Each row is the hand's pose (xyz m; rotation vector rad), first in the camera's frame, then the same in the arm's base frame.
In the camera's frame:
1: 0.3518 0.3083 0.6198 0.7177 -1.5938 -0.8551
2: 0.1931 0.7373 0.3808 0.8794 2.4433 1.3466
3: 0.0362 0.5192 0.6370 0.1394 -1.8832 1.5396
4: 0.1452 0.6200 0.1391 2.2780 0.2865 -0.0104
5: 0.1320 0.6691 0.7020 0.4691 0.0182 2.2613
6: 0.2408 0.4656 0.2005 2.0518 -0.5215 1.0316
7: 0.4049 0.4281 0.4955 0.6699 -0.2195 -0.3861
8: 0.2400 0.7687 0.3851 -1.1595 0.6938 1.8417
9: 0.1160 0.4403 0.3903 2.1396 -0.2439 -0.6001
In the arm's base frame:
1: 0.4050 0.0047 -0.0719 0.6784 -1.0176 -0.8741
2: 0.0745 0.3946 -0.1432 -0.8941 -2.3791 -1.2040
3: 0.1035 0.1341 0.1197 0.7284 -1.5854 1.3851
4: -0.0608 0.2806 -0.3509 2.3077 0.8113 -0.4558
5: 0.1889 0.2992 0.1557 1.1184 0.2132 2.3099
6: 0.0793 0.1505 -0.3645 2.3904 -0.0945 0.5872
7: 0.3686 0.1392 -0.1868 0.6735 0.3433 -0.3393
8: 0.1109 0.4360 -0.1561 -0.7374 0.7484 2.3585
9: 0.0681 0.0877 -0.1450 2.0054 0.2973 -0.9967

